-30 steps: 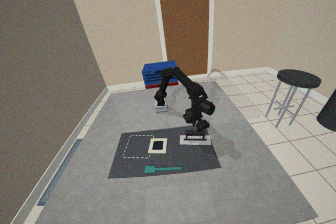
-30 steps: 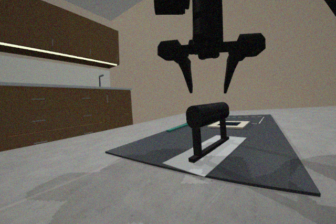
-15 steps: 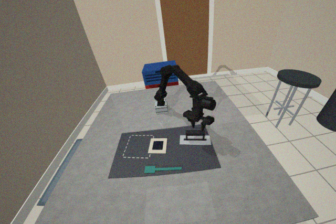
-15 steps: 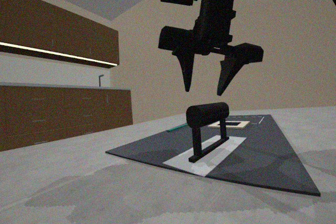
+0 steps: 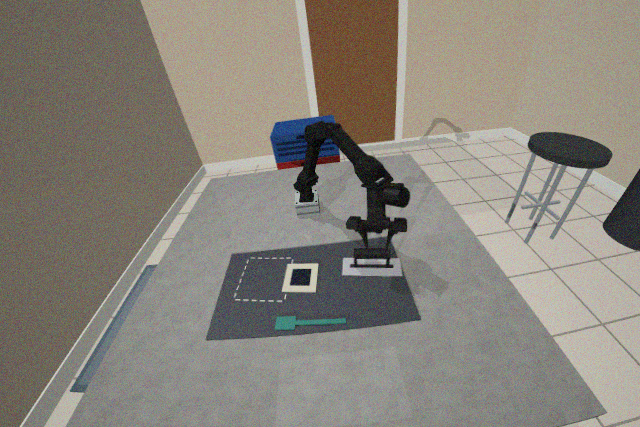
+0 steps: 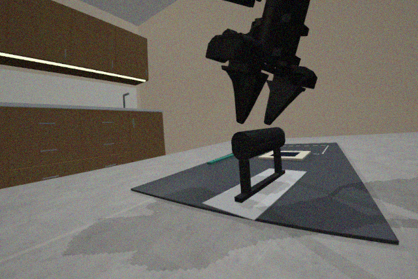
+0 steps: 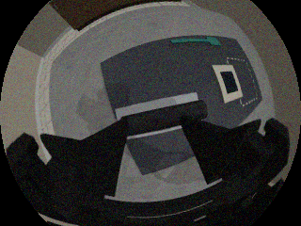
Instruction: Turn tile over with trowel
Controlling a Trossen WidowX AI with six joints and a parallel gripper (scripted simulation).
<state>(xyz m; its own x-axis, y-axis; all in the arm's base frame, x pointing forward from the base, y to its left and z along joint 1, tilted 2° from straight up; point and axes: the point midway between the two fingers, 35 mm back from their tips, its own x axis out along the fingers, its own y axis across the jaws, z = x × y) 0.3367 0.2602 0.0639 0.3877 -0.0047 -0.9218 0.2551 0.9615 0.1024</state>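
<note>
Now: the grey plate tool 1 cm behind my gripper tip, 4 cm to the right of it and 6 cm below it. From my gripper tip the other things lie so: dark mat (5 cm ahead, 23 cm to the right, 12 cm below); then teal trowel (19 cm ahead, 24 cm to the right, 9 cm below); then cream tile (3 cm ahead, 26 cm to the right, 9 cm below).
</note>
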